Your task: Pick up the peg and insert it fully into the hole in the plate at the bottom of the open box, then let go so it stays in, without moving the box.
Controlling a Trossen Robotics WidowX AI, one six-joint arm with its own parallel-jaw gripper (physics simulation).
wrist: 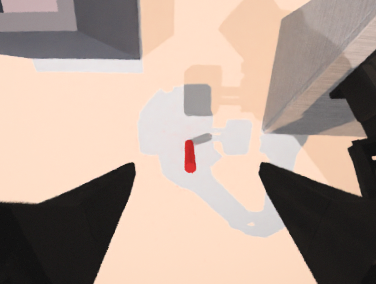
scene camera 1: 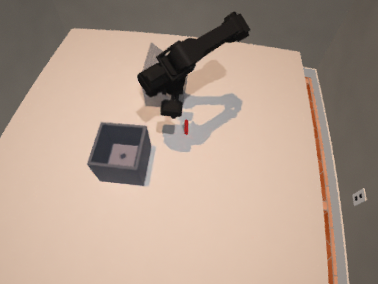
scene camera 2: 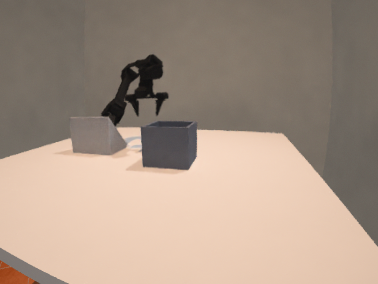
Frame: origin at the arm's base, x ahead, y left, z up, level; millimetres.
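Where they show: gripper, fingertip midpoint: [wrist: 198,168] [scene camera 2: 147,116]; arm's base at its link origin: [scene camera 2: 106,129].
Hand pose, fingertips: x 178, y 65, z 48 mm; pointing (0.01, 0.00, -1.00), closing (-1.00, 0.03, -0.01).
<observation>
Things, the pixels of their top centre, and the offset from my fingertips. "pt": a spot on its surface instead. Level surfaces: height alone.
- thin red peg at its top centre: [wrist: 190,168] [scene camera 1: 186,121] dx +4, dy +40, dz -68 mm
- open dark grey box at its top centre: [scene camera 1: 117,144] [scene camera 2: 170,123] dx +146, dy -173, dz -10 mm
- pale pink plate at its top centre: [scene camera 1: 122,155] dx +146, dy -173, dz -88 mm
- plate's round hole at a spot on its surface: [scene camera 1: 123,156] pt dx +138, dy -177, dz -110 mm
- table at its surface level: dz -149 mm
A thin red peg [scene camera 1: 186,127] [wrist: 190,157] appears to stand upright on the table, right of the box in scene camera 1. In scene camera 2 the peg does not show. The open dark grey box [scene camera 1: 124,174] [scene camera 2: 164,147] [wrist: 107,30] holds a pale pink plate [scene camera 1: 132,149] [wrist: 30,5] at its bottom; the plate's round hole [scene camera 1: 123,156] shows in scene camera 1. My gripper [scene camera 2: 148,115] [wrist: 198,168] is open and empty, high above the table, pointing down. In the wrist view the peg lies between the fingertips' sides, slightly left of their middle and well below them.
A grey wedge-shaped block [scene camera 1: 151,100] [scene camera 2: 92,135] [wrist: 310,65] stands on the table [scene camera 1: 225,215] [scene camera 2: 250,215] behind the box and partly under the arm in scene camera 1. The arm's shadow falls around the peg. The box has tall walls on all sides.
</observation>
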